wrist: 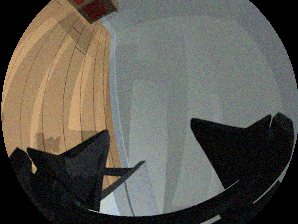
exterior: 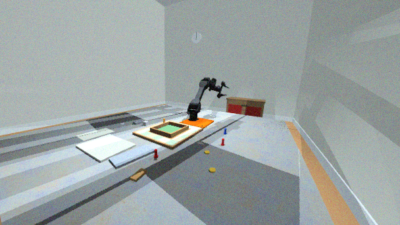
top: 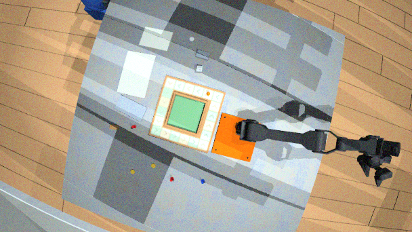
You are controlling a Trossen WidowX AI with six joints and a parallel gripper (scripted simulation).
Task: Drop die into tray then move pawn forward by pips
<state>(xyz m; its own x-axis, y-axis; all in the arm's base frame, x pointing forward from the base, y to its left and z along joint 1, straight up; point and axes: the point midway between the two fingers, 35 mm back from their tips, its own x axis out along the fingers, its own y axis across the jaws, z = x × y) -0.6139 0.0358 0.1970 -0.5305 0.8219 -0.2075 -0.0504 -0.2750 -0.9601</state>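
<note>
My gripper tip is now 900 mm short of the white die, 270 mm to the left of it and 190 mm above it. Also, from my gripper tip: green dice tray 900 mm ahead, 60 mm to the right, 190 mm below; then blue pawn 750 mm ahead, 220 mm to the left, 180 mm below; then orange pawn 830 mm ahead, 170 mm to the right, 170 mm below.
</note>
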